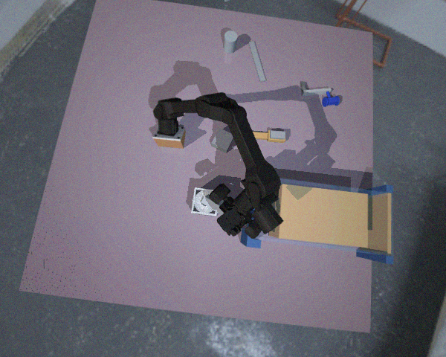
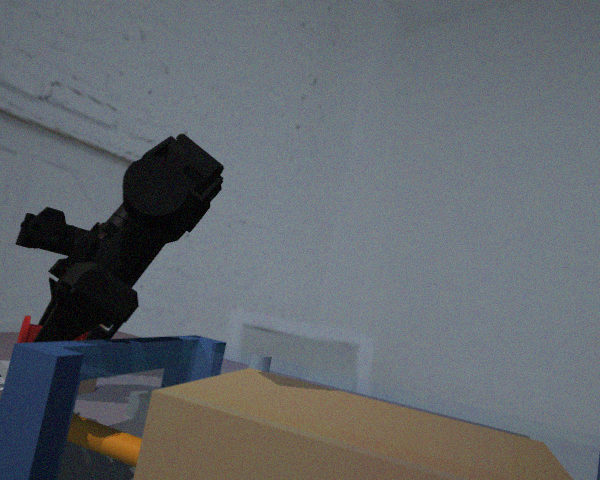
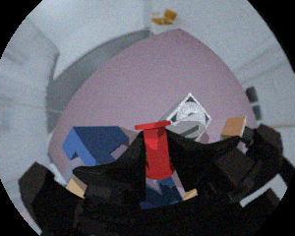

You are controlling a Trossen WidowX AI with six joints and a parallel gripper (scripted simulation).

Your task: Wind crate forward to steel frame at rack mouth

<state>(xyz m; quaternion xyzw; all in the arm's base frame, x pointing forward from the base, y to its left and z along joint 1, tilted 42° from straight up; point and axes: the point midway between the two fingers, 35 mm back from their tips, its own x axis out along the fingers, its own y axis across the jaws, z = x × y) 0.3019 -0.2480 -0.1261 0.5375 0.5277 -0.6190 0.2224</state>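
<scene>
My gripper tip is now 3 cm past the red-knobbed crank handle, 3 cm to the right of it and 3 cm above it. Also, from my gripper tip: red knob (1 cm ahead, 1 cm to the left); blue steel frame (7 cm ahead, 6 cm to the left, 3 cm below); grey block (7 cm behind, 31 cm to the left, 12 cm below).
</scene>
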